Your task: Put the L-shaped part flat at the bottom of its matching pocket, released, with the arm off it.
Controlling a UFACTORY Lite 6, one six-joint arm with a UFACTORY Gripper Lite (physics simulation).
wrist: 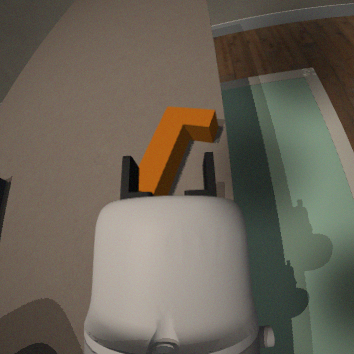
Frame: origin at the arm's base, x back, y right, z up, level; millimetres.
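Seen in the pictures: hand at its tool point: (168,176).
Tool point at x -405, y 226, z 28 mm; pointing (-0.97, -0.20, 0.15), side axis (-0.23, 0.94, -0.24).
Pixels of each thing's top centre, then the offset from my tool point to it. "*": a spot on its surface instead. Level surfaces: height alone.
- orange L-shaped part at its top centre: (172,146) dx -68, dy -38, dz -74 mm
- beige table top at its surface level: dz -104 mm
- dark object at a spot on its surface: (3,200) * dx +22, dy -345, dz -102 mm
The orange L-shaped part (172,122) lies on the beige table top (110,90), a little above the middle of the wrist view. Its long leg runs down and to the left, toward the gripper, and its short leg points right, close to the table's edge. My gripper (168,156) is open, with its two black fingers wide apart. It is above the long leg, which shows between the fingers, nearer the left one. The near end of the leg is hidden behind the gripper body. The matching pocket does not show in the wrist view.
A green rug (295,135) with a pale border lies beyond the table's right edge, on a brown wooden floor (280,50). Part of a dark object (4,200) shows at the left edge. Arm shadows fall on the rug and at the lower left.
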